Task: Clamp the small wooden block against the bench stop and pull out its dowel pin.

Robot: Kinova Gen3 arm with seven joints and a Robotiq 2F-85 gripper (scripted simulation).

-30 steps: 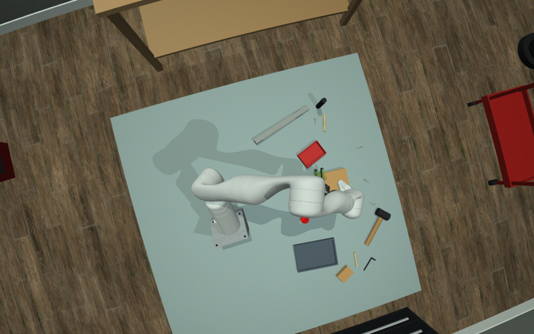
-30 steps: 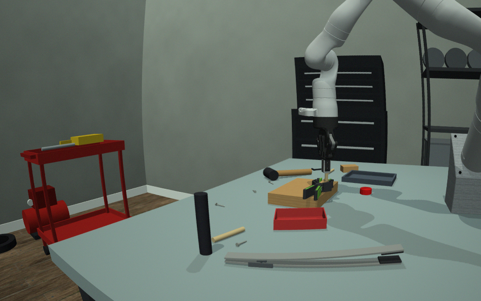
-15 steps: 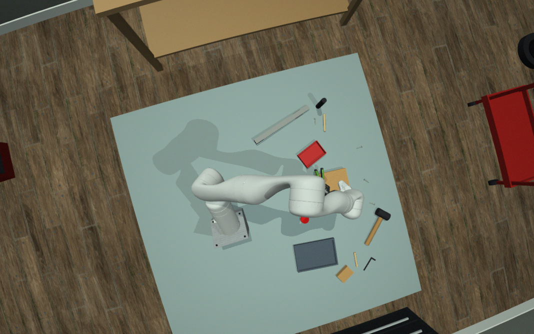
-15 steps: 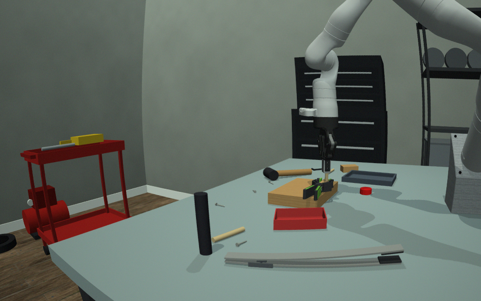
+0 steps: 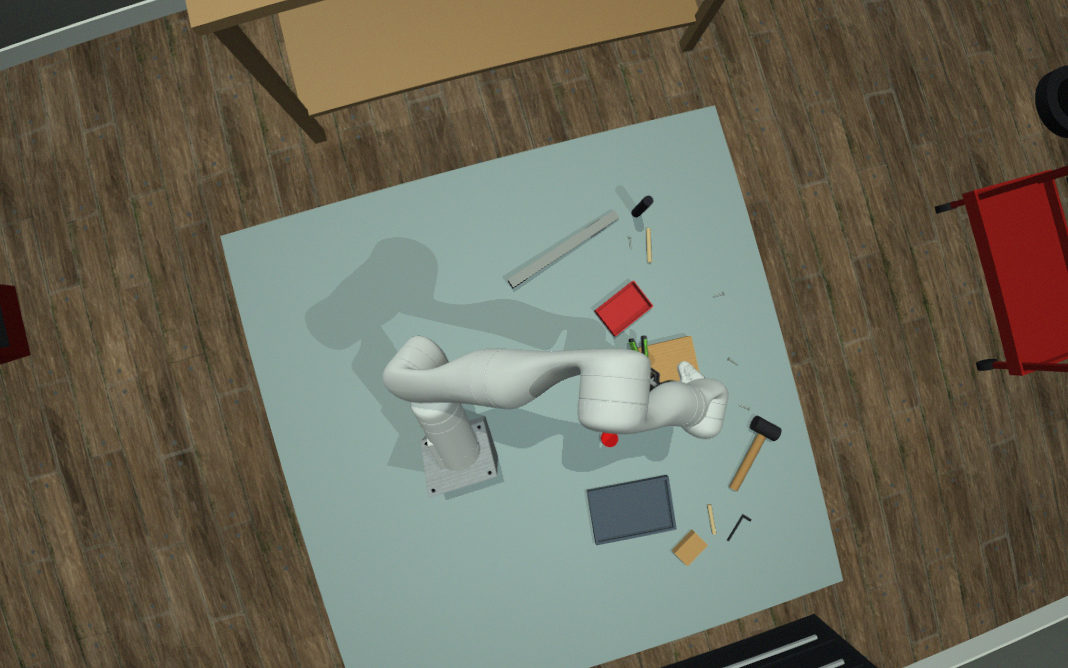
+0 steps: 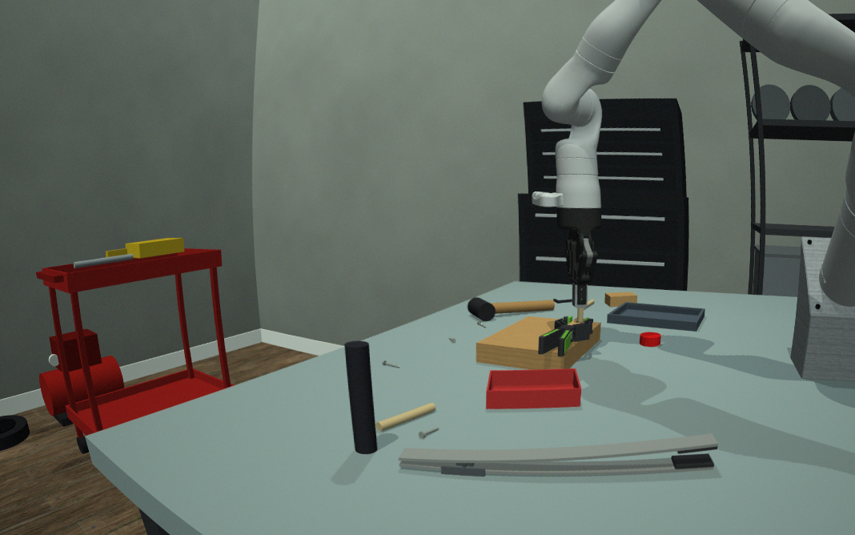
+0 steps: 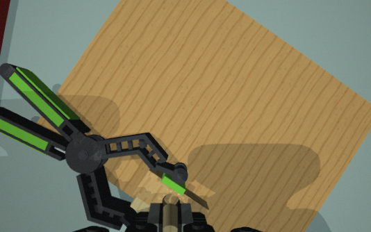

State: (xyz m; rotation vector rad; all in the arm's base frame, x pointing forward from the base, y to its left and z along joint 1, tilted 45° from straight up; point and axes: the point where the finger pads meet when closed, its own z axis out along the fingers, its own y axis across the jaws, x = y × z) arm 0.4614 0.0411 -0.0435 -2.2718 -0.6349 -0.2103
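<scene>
Right now the dowel pin is 20 mm below my hand. The rest, counted from my hand: red puck 120 mm behind, 90 mm to the right, 90 mm below; then small wooden block 60 mm below; then wooden bench board 60 mm ahead, 70 mm below.
</scene>
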